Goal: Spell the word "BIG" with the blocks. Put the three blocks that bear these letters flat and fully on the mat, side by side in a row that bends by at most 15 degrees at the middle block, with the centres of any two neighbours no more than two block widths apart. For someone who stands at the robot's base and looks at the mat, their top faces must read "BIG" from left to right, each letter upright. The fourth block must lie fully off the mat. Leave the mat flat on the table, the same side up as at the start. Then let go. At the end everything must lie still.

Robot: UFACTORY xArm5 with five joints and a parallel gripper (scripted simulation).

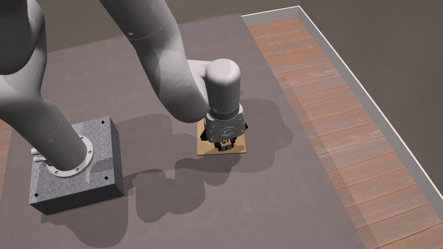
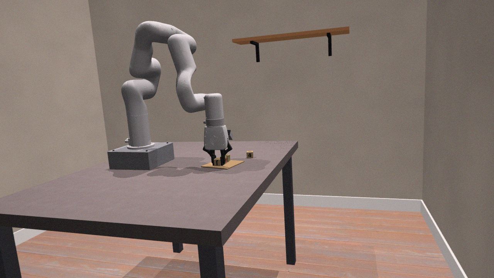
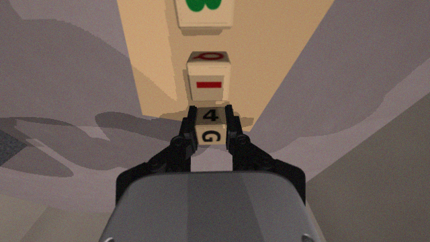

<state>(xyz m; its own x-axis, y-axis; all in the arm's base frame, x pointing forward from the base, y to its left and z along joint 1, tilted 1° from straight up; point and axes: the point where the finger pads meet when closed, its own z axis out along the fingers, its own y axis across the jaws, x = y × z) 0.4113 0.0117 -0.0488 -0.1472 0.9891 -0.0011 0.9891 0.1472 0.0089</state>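
Right now my hand is 1 cm above the G block. Also, from my hand: tan mat: 5 cm to the left, 3 cm below, 1 cm behind; B block: 10 cm to the left, 1 cm below, 1 cm behind.
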